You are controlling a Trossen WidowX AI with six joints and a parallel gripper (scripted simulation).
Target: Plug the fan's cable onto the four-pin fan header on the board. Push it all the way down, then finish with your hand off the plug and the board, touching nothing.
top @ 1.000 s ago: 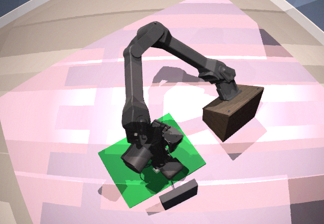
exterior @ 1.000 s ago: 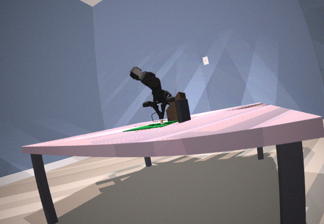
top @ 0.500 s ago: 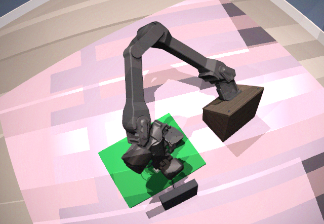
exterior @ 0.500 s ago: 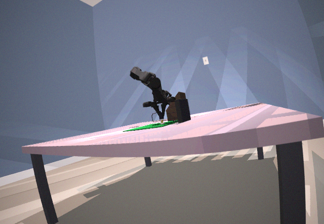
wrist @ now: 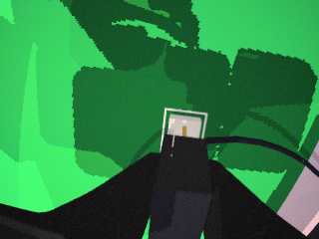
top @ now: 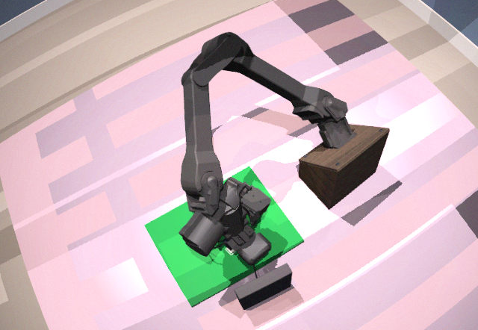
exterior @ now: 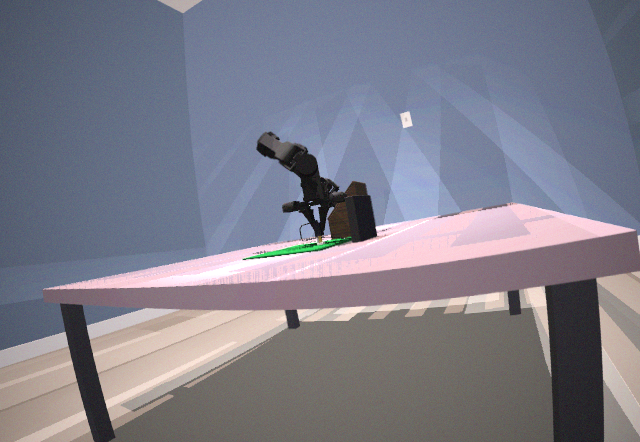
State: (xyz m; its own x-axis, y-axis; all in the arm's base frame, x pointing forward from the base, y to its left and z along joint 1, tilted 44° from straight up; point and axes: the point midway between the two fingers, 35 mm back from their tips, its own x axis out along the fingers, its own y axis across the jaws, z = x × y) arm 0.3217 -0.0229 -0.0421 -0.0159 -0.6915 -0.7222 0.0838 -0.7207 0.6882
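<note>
Right now the white-framed four-pin header is 40 mm below my gripper tip and 10 mm ahead of it. Also, from my gripper tip: dark plug (10 mm ahead, 10 mm above); black fan (130 mm to the left, 20 mm ahead, 20 mm above); green board (50 mm below, 40 mm to the right, 10 mm ahead).
</note>
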